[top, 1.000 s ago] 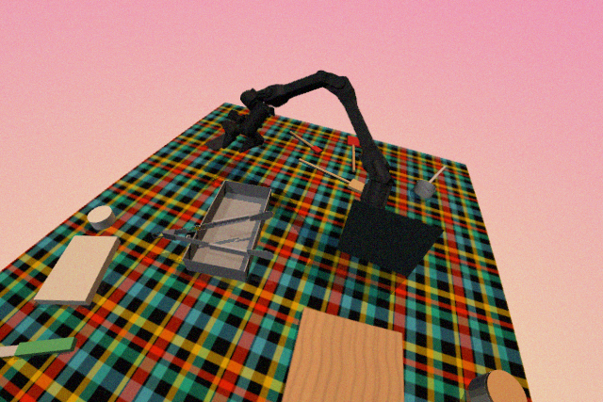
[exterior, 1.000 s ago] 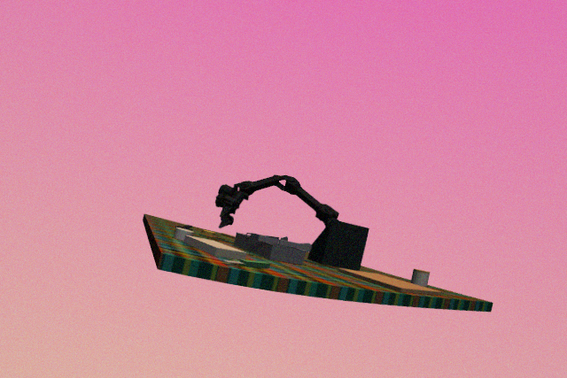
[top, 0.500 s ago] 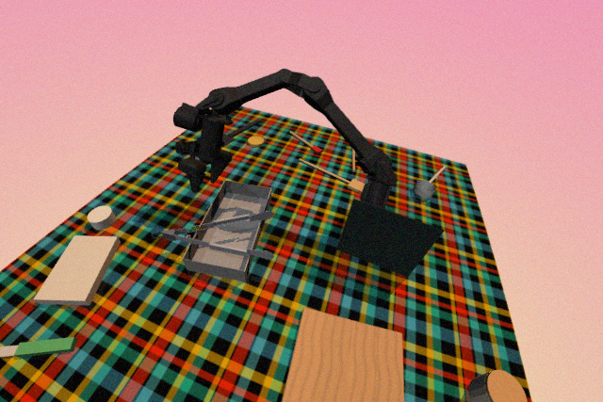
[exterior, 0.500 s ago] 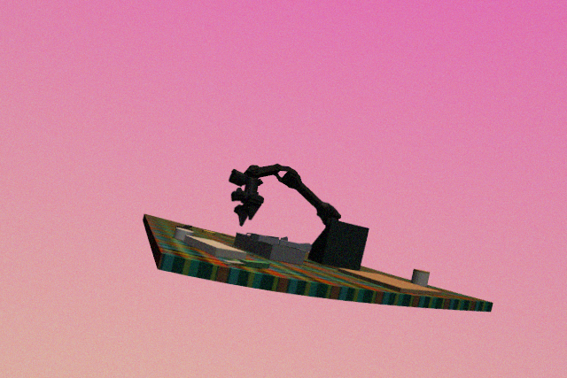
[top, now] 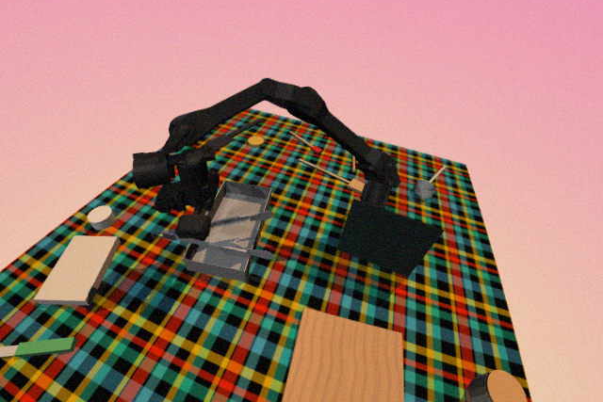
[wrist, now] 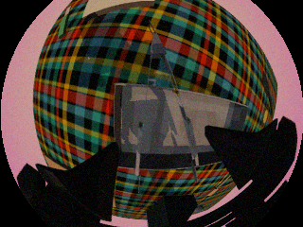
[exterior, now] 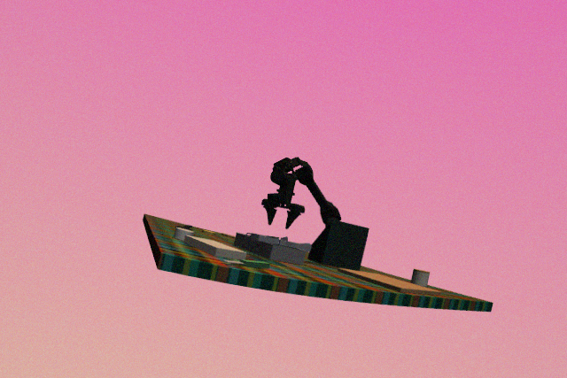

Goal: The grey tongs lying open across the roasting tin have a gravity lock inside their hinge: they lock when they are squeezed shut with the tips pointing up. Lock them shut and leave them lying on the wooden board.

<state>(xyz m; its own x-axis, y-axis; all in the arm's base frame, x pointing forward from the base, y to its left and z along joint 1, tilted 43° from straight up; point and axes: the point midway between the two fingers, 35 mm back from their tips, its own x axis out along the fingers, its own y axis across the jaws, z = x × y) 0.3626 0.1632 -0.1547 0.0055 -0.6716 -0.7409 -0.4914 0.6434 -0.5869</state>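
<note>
The grey roasting tin is 1 cm behind my gripper tip, 9 cm to the right of it and 10 cm below it. From my gripper tip the other things lie so: pale block 26 cm ahead, 20 cm to the left, 11 cm below; then green-handled tool 20 cm ahead, 38 cm to the left, 12 cm below; then white cylinder 35 cm ahead, 7 cm to the left, 11 cm below.
</note>
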